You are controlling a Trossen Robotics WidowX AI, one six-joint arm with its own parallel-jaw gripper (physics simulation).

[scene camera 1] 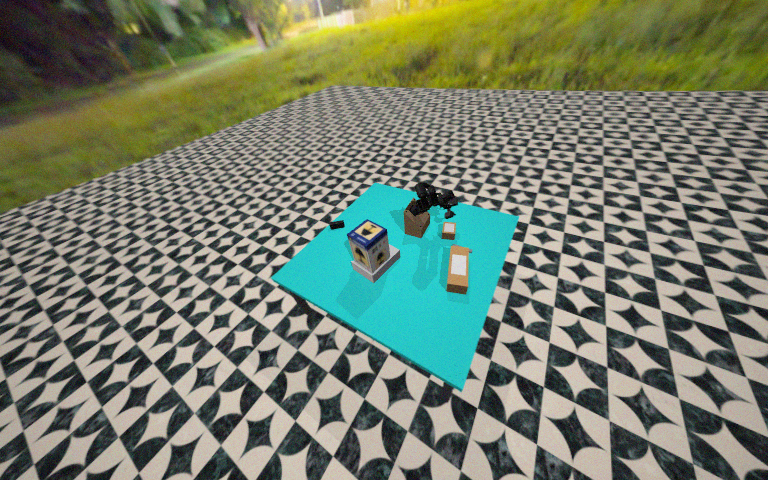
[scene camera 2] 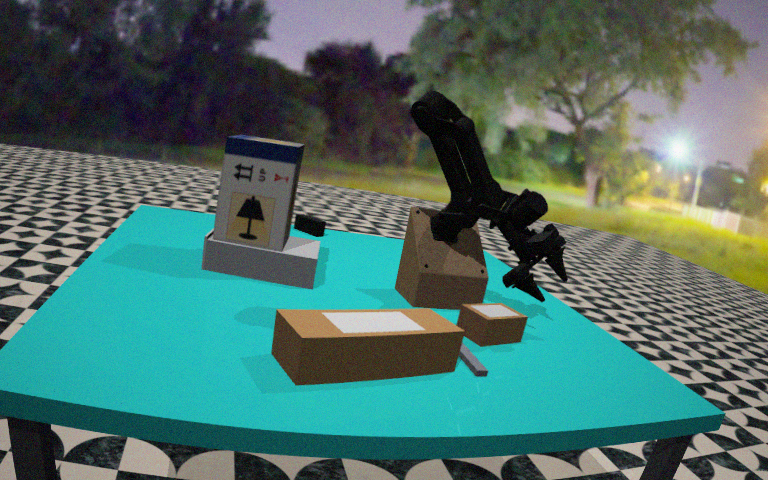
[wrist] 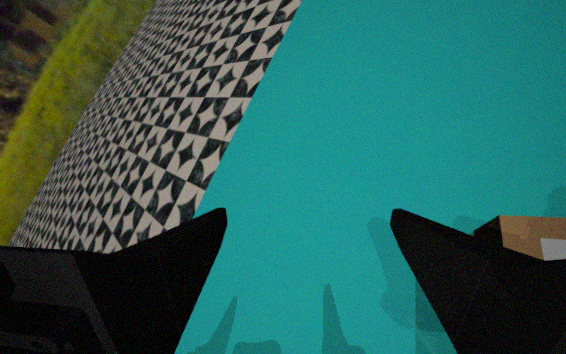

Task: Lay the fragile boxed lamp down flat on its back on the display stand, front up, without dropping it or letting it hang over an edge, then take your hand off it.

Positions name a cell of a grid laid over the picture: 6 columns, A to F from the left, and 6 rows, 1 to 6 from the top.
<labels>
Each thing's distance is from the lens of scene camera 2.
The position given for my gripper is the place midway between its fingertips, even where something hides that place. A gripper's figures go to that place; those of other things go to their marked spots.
my gripper (scene camera 2: E4): 126 cm
boxed lamp (scene camera 2: C3): 125 cm
grey display stand (scene camera 2: C4): 126 cm
</labels>
